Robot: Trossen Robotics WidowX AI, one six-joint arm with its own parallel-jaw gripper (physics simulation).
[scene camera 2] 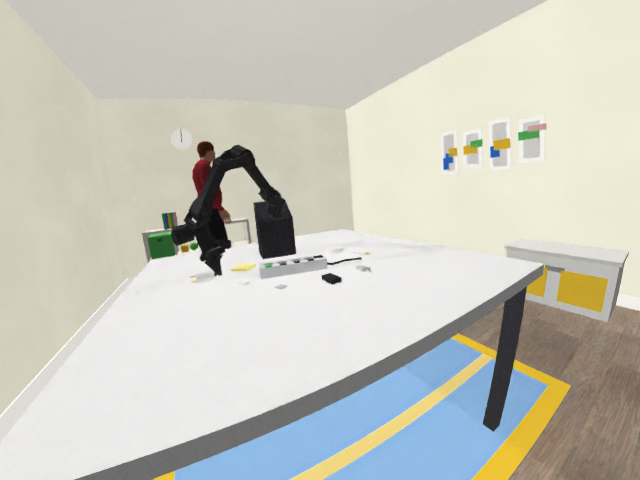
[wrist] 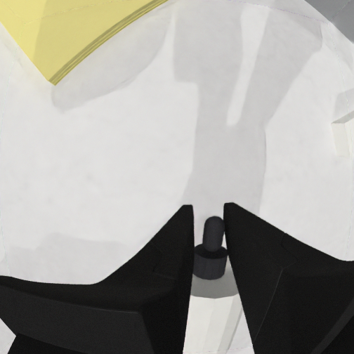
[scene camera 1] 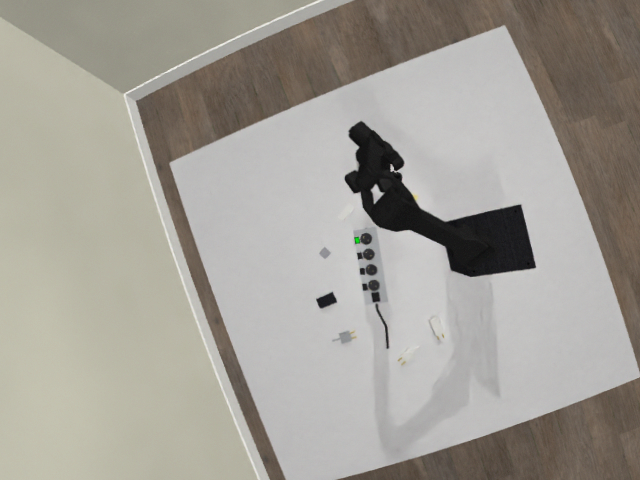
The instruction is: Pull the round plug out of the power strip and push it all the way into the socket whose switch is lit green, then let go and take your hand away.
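Frame: origin at the arm's base, x right, y down, z ahead, level; centimetres.
Where they show: gripper, between the fingertips: (scene camera 2: 220, 275); arm's base, origin of its link: (scene camera 2: 274, 213) (scene camera 1: 482, 246).
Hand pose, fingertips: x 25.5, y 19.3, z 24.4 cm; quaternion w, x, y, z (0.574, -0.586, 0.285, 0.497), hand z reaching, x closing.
Things, the pixels of their centre, and the offset from my fingertips. "spot": a spot on its surface instead.
- power strip, middle of its body: (scene camera 1: 370, 265) (scene camera 2: 292, 265) dz +5.0, dx -26.8, dy -1.0 cm
- round socket, a spot on its surface: (scene camera 1: 366, 238) spot: dz +4.7, dx -17.8, dy -1.2 cm
- round white plug, middle of its body: (scene camera 2: 203, 276) dz +1.4, dx +5.9, dy -0.8 cm
- yellow block, middle of its body: (scene camera 1: 402, 203) (scene camera 2: 243, 267) dz -9.2, dx -8.5, dy +0.5 cm
- small white piece, middle of its body: (scene camera 1: 345, 212) (scene camera 2: 241, 281) dz +9.8, dx -8.0, dy +0.5 cm
- black block, middle of its body: (scene camera 2: 331, 278) (scene camera 1: 326, 300) dz +21.6, dx -36.0, dy +0.3 cm
- grey plug, middle of its body: (scene camera 1: 348, 336) dz +16.5, dx -49.2, dy +0.4 cm
The power strip (scene camera 1: 375, 245) (scene camera 2: 294, 268) lies on the table. Its green-lit switch (scene camera 1: 357, 240) (scene camera 2: 268, 266) is at the end nearest the arm's hand. The round socket (scene camera 1: 366, 238) beside it shows no plug in it. The round white plug (scene camera 2: 204, 278) (wrist: 212, 320) lies on the table, off the strip, with brass prongs to the left in scene camera 2. Its black collar and cable stub show between my fingertips in the wrist view. My gripper (scene camera 2: 218, 273) (wrist: 207, 213) is nearly closed, low by the plug; no firm hold shows, and the fingers hide the plug's sides.
A yellow block (scene camera 1: 415, 197) (scene camera 2: 243, 266) (wrist: 90, 30) and a small white piece (scene camera 1: 345, 211) (scene camera 2: 241, 282) (wrist: 342, 139) lie near the hand. A black block (scene camera 1: 326, 300) (scene camera 2: 331, 278), a grey plug (scene camera 1: 345, 336) and two white plugs (scene camera 1: 436, 327) (scene camera 1: 407, 355) lie farther off.
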